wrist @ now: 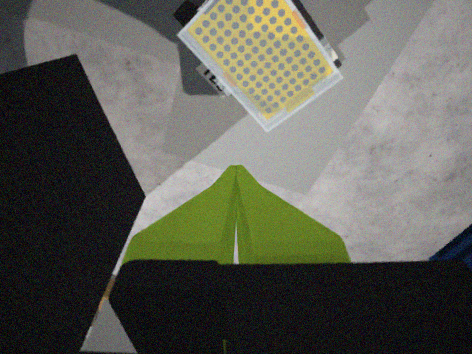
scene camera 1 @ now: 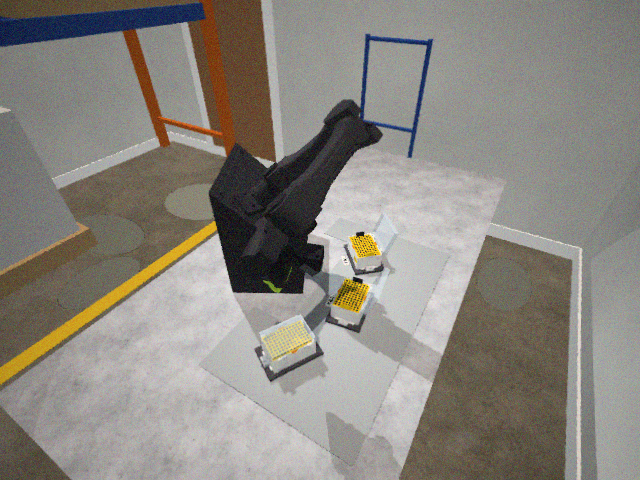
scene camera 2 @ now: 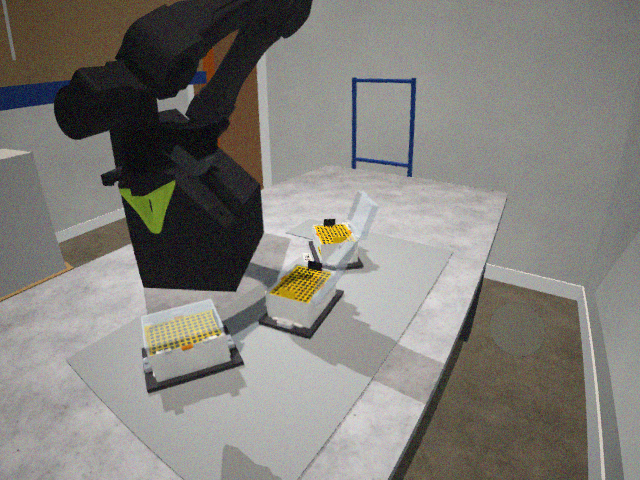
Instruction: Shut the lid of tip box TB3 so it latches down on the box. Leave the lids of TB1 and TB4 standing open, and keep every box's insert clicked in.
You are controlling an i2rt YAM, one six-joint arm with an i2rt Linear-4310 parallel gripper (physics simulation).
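Places are measured from the arm's base along level axes (x back, y up, z left), in metres.
Pixels of known places: gripper, fingertip midpoint: (wrist: 236, 176) (scene camera 1: 276, 291) (scene camera 2: 156, 232); arm's base, origin of the base link: (scene camera 1: 258, 199).
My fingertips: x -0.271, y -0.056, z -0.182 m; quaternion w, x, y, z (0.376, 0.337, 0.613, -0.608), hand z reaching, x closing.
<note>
For each thing: its top centre in the pictures, then the offset to it from my fingertips. Level surfaces: height alone.
- TB3, middle of its top: (wrist: 252, 65) (scene camera 2: 178, 317) (scene camera 1: 285, 331) dz -0.001, dx -0.014, dy -0.140 m
- middle box, middle of its top: (scene camera 2: 296, 277) (scene camera 1: 348, 291) dz +0.223, dx -0.046, dy -0.151 m
- grey mat, its level: dy -0.217 m
TB3 (scene camera 1: 287, 343) (scene camera 2: 186, 343) (wrist: 265, 55) is the nearest white box. Its clear lid lies over the yellow insert, which looks level. The latch is too small to judge. Its label (wrist: 214, 80) is partly legible in the wrist view. The middle box (scene camera 1: 347, 312) (scene camera 2: 293, 308) and the far box (scene camera 1: 366, 258) (scene camera 2: 338, 253) have clear lids standing open and yellow inserts seated. Their labels are too blurred to tell TB1 from TB4. My gripper (scene camera 1: 279, 289) (scene camera 2: 156, 231) (wrist: 236, 176) is shut and empty, its green tips together, beside the arm's base and apart from the boxes.
The black arm base (scene camera 1: 227, 242) (scene camera 2: 196, 263) stands on the left of the table. The boxes stand on dark bases on a grey mat (scene camera 1: 330, 382) (scene camera 2: 289, 392). A blue frame (scene camera 1: 366, 77) (scene camera 2: 354, 124) stands behind the table's far end.
</note>
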